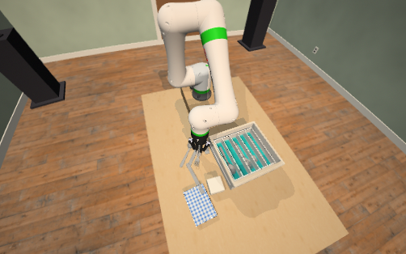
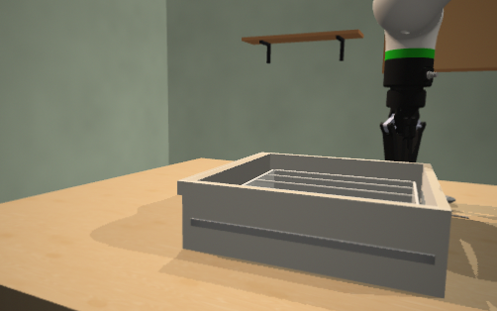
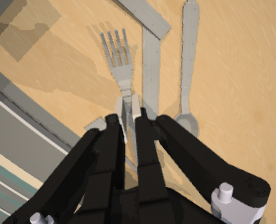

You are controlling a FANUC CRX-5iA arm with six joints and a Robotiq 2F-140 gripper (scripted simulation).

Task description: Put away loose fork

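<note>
My hand is 250 mm to the right of the grey tray, 120 mm short of it and 10 mm below it. Also, from my hand: white block 230 mm ahead, 10 mm below.
</note>
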